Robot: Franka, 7 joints.
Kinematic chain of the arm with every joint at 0, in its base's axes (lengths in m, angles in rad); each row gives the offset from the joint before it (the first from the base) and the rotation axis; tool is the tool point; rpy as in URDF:
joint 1: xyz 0 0 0.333 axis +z
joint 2: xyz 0 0 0 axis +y
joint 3: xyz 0 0 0.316 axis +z
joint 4: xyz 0.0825 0 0 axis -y
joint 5: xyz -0.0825 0 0.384 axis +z
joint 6: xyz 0 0 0 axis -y
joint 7: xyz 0.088 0 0 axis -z
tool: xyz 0 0 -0.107 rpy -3.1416 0 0
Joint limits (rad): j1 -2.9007..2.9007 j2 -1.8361..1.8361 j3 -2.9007..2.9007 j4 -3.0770..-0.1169 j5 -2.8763..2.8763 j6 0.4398..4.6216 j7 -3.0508..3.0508
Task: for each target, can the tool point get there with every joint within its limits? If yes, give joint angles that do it. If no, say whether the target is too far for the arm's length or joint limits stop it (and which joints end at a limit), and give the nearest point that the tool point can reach.
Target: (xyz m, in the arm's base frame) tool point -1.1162 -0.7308 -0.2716
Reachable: no: too far | nearest point -0.6537 -0.4280 -0.0211 | short by 0.607 m
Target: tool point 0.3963 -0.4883 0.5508
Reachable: yes | joints -1.9036 1.1439 1.4768 -1.7561 2.1627 1.1590 -0.1716
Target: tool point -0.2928 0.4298 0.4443
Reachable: yes | joints 1.6809 -0.0774 0.6531 -2.2930 -1.8452 1.7134 -1.1639
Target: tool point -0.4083 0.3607 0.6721
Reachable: yes | joints -1.7318 -0.6836 -1.3724 -1.2003 -0.8257 0.9214 -2.3934
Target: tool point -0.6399 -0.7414 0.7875
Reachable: no: too far | nearest point -0.5085 -0.5891 0.6941 | short by 0.222 m
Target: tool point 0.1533 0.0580 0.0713
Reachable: yes | joints 0.0117 0.8797 0.3818 -2.5184 -0.4637 1.1616 -2.0809
